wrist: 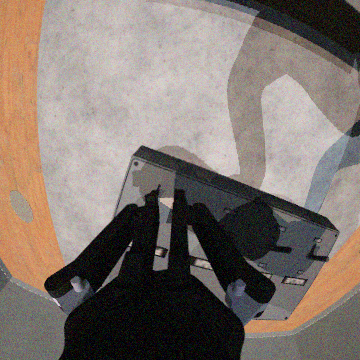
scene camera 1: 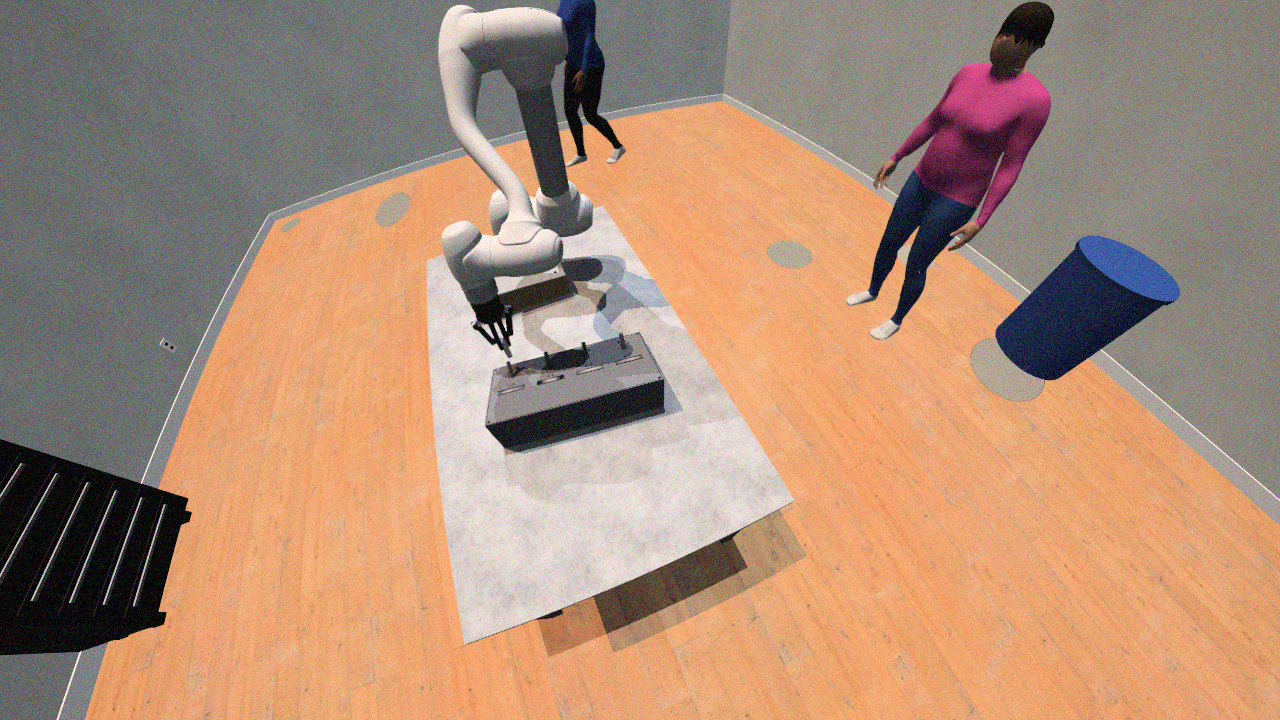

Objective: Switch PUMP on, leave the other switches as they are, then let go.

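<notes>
A dark grey switch box [scene camera 1: 581, 416] [wrist: 280, 302] stands on the pale table, with several small upright levers along its top. The leftmost lever [scene camera 1: 511, 368] is just below the fingertips in the scene view. Two levers, one [wrist: 280, 248] and another [wrist: 319, 256], show at the right in the wrist view. The labels are too small or blurred to read, so I cannot tell which lever is PUMP or how it is set. My gripper [scene camera 1: 506, 351] [wrist: 169, 182] is shut and empty, with its tips over the box's left end. The fingers hide part of the panel.
A low brown block [scene camera 1: 537, 291] lies behind the box, near the arm's base. The pale table [scene camera 1: 617, 528] has bare surface in front of the box. A person in pink [scene camera 1: 980, 134] and a blue barrel [scene camera 1: 1074, 313] are at the right. Another person [scene camera 1: 583, 80] stands behind the arm.
</notes>
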